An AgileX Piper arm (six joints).
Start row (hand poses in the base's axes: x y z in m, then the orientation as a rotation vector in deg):
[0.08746 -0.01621 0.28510 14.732 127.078 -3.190]
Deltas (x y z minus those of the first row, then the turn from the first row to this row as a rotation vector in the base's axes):
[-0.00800 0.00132 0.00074 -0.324 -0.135 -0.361]
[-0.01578 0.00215 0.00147 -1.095 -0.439 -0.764]
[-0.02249 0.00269 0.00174 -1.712 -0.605 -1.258]
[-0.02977 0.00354 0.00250 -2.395 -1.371 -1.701]
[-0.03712 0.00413 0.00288 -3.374 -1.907 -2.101]
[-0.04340 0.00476 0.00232 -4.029 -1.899 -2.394]
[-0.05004 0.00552 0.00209 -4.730 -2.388 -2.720]
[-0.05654 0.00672 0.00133 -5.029 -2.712 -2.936]
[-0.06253 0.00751 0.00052 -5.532 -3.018 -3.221]
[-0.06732 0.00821 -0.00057 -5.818 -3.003 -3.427]
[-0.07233 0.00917 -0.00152 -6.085 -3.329 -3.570]
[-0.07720 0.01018 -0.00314 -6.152 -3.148 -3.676]
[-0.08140 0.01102 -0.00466 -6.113 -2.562 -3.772]
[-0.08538 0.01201 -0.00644 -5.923 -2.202 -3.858]
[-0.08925 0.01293 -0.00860 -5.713 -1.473 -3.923]
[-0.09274 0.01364 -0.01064 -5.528 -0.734 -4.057]
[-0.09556 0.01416 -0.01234 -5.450 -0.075 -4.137]
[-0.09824 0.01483 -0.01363 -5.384 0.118 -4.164]
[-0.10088 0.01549 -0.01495 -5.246 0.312 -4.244]
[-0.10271 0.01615 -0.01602 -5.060 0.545 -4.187]
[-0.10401 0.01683 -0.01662 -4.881 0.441 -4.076]
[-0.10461 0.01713 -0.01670 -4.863 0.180 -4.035]
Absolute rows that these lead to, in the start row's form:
[0.07946 -0.01489 0.28584 14.951 126.875 -3.727]
[0.07168 -0.01406 0.28657 14.965 126.458 -4.755]
[0.06497 -0.01352 0.28684 15.167 126.176 -5.680]
[0.05769 -0.01267 0.28760 15.260 125.295 -6.558]
[0.05034 -0.01208 0.28798 15.147 124.613 -7.768]
[0.04406 -0.01145 0.28742 15.109 124.512 -8.645]
[0.03742 -0.01069 0.28719 15.069 123.906 -9.510]
[0.03092 -0.00949 0.28643 15.132 123.522 -9.901]
[0.02493 -0.00870 0.28562 15.159 123.120 -10.553]
[0.02014 -0.00800 0.28453 15.228 123.072 -10.977]
[0.01513 -0.00704 0.28358 15.228 122.697 -11.291]
[0.01026 -0.00603 0.28196 15.312 122.852 -11.451]
[0.00606 -0.00519 0.28044 15.455 123.421 -11.558]
[0.00208 -0.00420 0.27866 15.664 123.788 -11.458]
[-0.00179 -0.00328 0.27650 15.873 124.524 -11.386]
[-0.00528 -0.00257 0.27446 16.144 125.256 -11.380]
[-0.00810 -0.00205 0.27276 16.295 125.904 -11.448]
[-0.01078 -0.00138 0.27147 16.367 126.099 -11.423]
[-0.01342 -0.00072 0.27015 16.538 126.295 -11.347]
[-0.01525 -0.00006 0.26908 16.586 126.556 -11.150]
[-0.01655 0.00062 0.26848 16.560 126.491 -10.875]
[-0.01715 0.00092 0.26840 16.516 126.241 -10.789]

